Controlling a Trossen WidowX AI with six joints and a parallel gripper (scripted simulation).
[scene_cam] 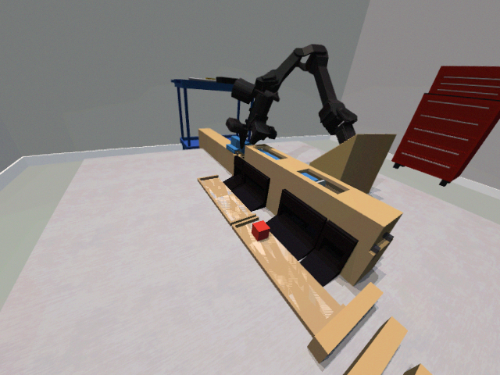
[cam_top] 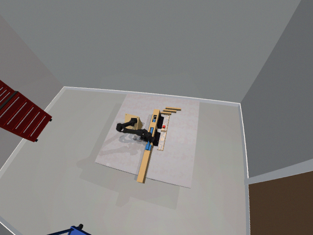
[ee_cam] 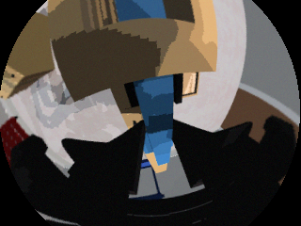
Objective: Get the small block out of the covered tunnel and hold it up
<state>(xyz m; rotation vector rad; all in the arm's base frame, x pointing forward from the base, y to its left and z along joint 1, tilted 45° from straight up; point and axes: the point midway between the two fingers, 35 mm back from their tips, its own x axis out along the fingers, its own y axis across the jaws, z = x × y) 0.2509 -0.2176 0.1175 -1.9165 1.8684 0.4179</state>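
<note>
My gripper tip is 20 mm short of the tan covered tunnel, 40 mm to the right of it and 50 mm above it.
</note>
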